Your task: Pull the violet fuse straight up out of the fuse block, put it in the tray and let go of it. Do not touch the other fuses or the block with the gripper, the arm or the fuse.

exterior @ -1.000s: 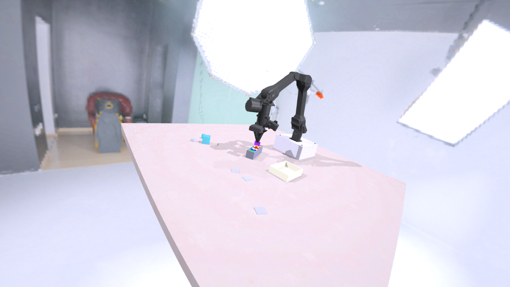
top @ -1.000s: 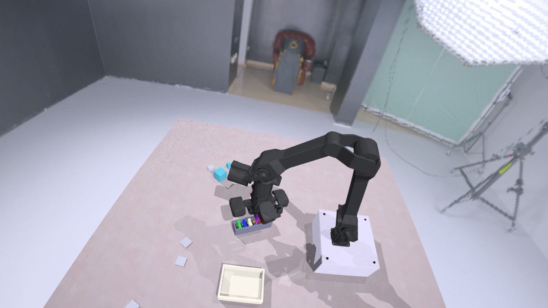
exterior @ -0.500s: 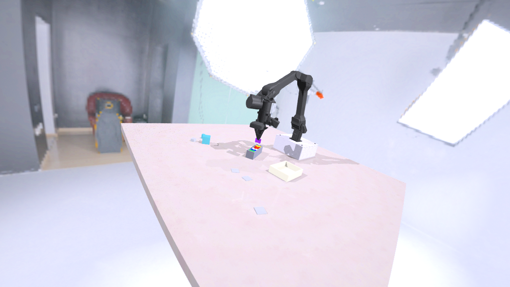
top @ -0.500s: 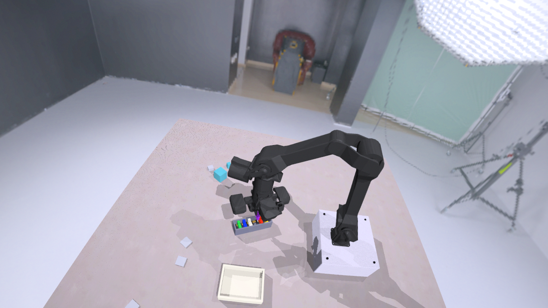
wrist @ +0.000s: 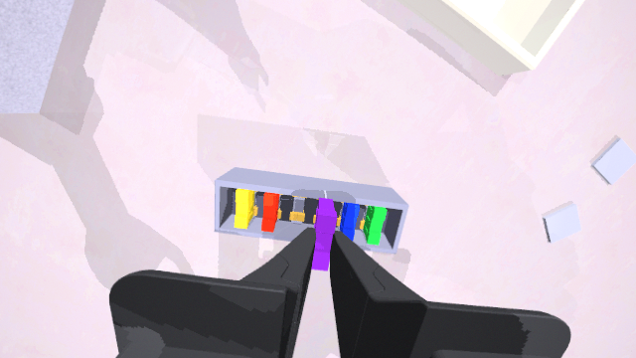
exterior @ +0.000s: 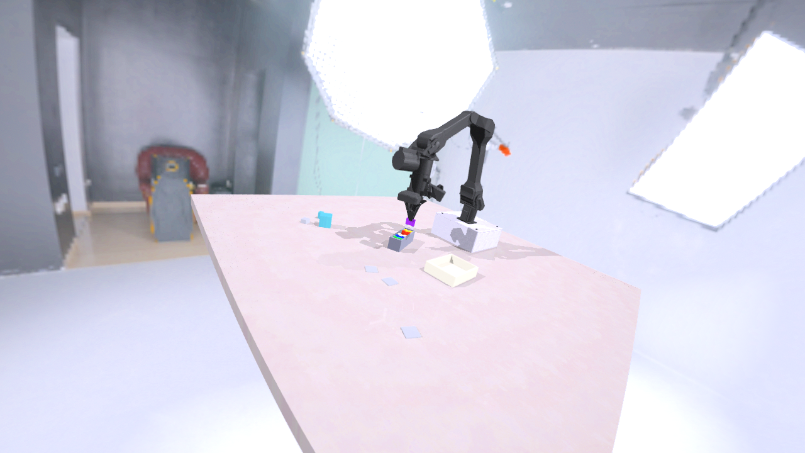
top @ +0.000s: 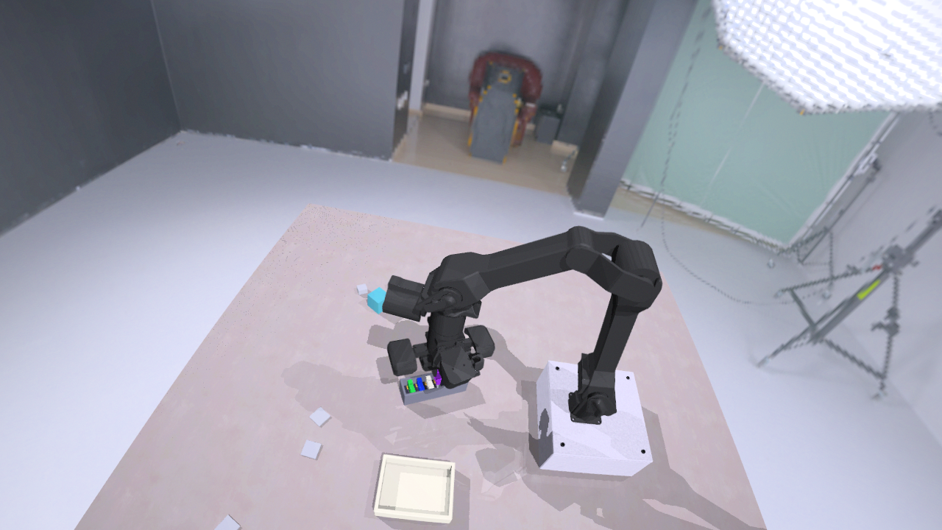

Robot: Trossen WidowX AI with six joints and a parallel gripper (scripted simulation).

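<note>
My gripper tip is 200 mm to the right of the cream tray and 90 mm above it. From my gripper tip the other things lie so: white fuse: 70 mm below, 10 mm to the right, 10 mm ahead; violet fuse: 10 mm below; blue fuse: 70 mm below, 30 mm ahead, 10 mm to the right.
</note>
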